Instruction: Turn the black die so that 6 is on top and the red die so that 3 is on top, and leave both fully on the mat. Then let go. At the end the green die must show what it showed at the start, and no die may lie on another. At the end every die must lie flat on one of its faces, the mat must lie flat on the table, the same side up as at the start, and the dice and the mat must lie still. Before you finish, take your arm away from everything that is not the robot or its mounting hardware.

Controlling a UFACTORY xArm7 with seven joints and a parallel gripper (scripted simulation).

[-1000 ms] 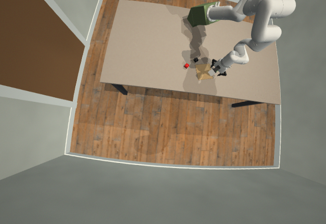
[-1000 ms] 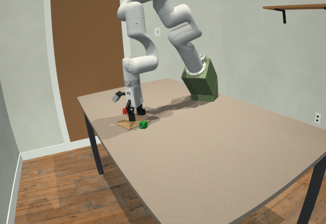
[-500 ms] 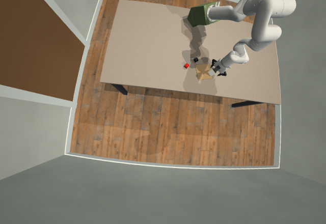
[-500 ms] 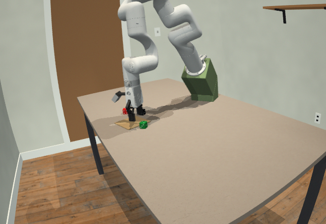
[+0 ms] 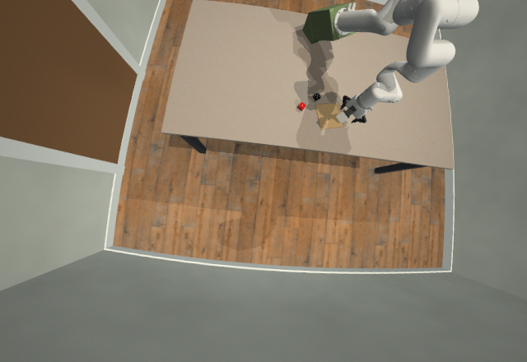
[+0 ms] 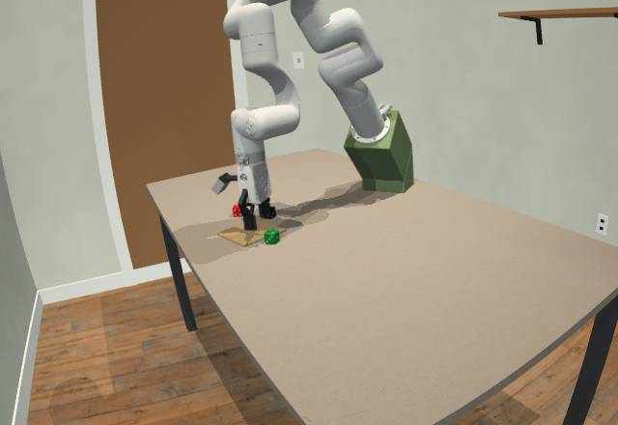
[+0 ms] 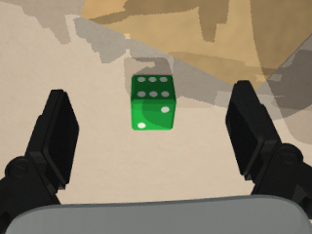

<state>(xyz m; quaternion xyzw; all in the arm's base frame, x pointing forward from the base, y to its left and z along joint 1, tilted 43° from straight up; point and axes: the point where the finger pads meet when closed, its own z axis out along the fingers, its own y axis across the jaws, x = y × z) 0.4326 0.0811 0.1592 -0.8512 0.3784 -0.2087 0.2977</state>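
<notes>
The green die lies 50 mm below my hand, 30 mm behind it and 20 mm to the left of it. Also, from my hand: tan mat (80 mm to the right, 60 mm below, 10 mm ahead); black die (170 mm to the right, 80 mm behind, 50 mm below); red die (240 mm to the right, 50 mm below).
</notes>
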